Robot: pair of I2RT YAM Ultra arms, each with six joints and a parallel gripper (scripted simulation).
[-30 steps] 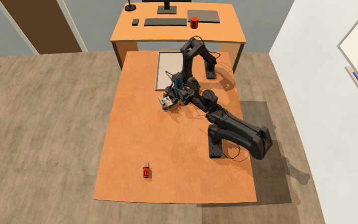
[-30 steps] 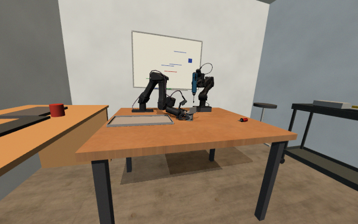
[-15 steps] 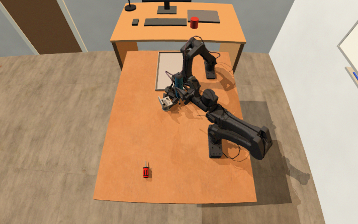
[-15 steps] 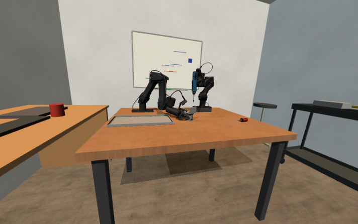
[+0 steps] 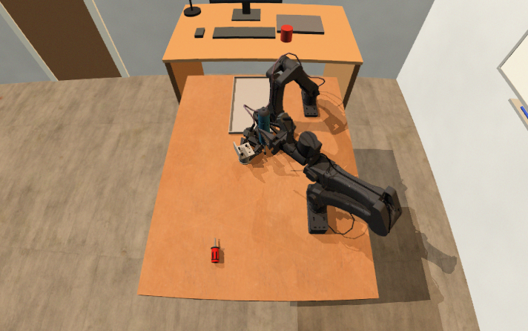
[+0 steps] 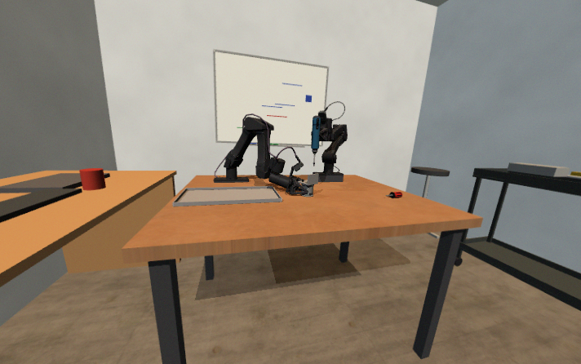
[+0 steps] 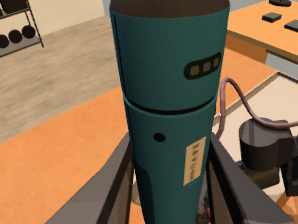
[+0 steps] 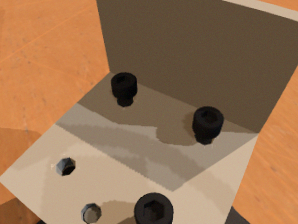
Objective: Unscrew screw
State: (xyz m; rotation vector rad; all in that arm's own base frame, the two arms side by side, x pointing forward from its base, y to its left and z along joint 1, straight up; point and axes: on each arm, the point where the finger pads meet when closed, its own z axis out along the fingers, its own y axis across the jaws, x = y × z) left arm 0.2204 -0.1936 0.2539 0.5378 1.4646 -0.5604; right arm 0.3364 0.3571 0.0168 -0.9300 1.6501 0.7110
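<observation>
Right now my right hand is 5 cm below the l-shaped bracket. The rest, counted from my right hand: small red screwdriver 8 cm ahead, 43 cm to the left, 1 cm below; grey bit 9 cm behind, 6 cm to the left, 14 cm above; grey tray 36 cm to the right, 2 cm below.
</observation>
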